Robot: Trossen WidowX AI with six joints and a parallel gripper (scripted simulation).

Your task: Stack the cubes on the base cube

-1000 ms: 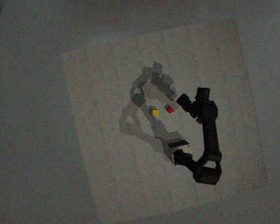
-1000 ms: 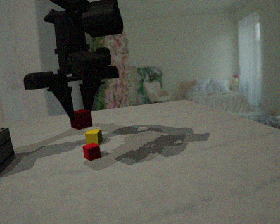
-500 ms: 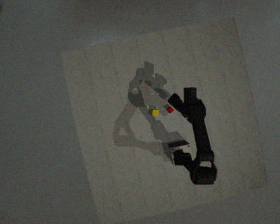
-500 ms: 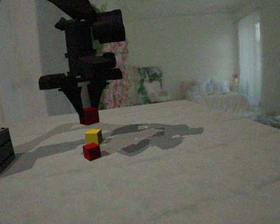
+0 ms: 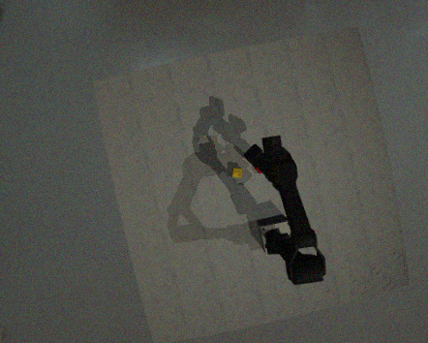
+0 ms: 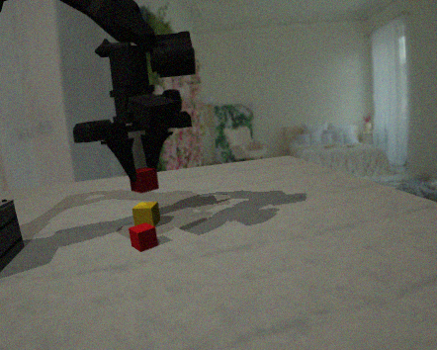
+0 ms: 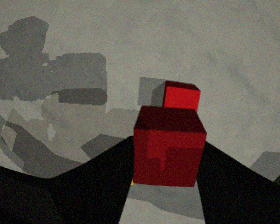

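The yellow cube is 10 cm to the left of my gripper tip and 9 cm below it. The rest, counted from my gripper tip: red cube: 2 cm behind, 1 cm to the right, 9 cm below.
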